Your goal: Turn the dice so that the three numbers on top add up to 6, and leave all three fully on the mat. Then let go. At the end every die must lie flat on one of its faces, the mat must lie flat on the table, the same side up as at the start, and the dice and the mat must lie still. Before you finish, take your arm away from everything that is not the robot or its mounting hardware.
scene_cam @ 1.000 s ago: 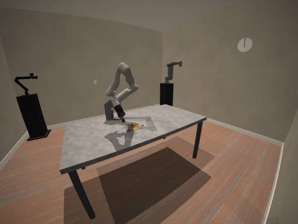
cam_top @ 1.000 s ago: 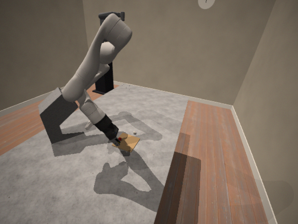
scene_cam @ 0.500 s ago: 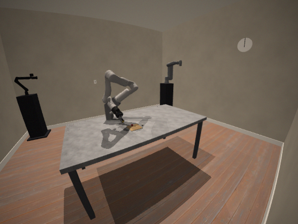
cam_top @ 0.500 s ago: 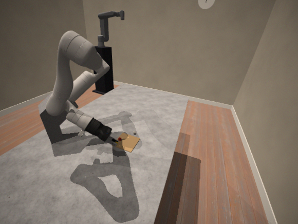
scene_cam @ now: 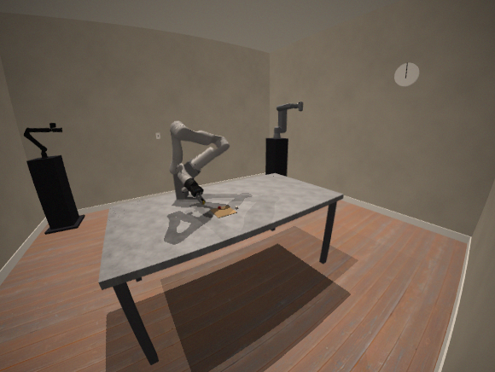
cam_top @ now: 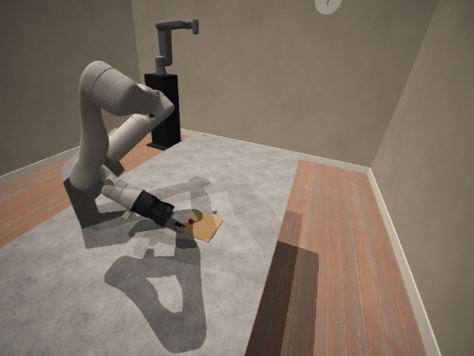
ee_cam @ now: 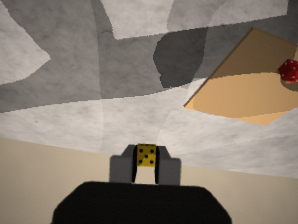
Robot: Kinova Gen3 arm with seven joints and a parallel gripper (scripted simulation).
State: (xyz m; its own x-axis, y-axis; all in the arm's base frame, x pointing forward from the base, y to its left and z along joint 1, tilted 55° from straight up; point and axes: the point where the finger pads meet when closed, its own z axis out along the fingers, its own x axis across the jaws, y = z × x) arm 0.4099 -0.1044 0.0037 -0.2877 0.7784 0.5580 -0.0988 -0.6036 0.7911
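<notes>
Right now the red die is 5 cm behind my hand, 13 cm to the left of it and 10 cm below it. The rest, counted from my hand: tan mat 14 cm to the left, 11 cm below; white die 24 cm to the left, 10 cm below; yellow die 1 cm ahead, 1 cm below.
</notes>
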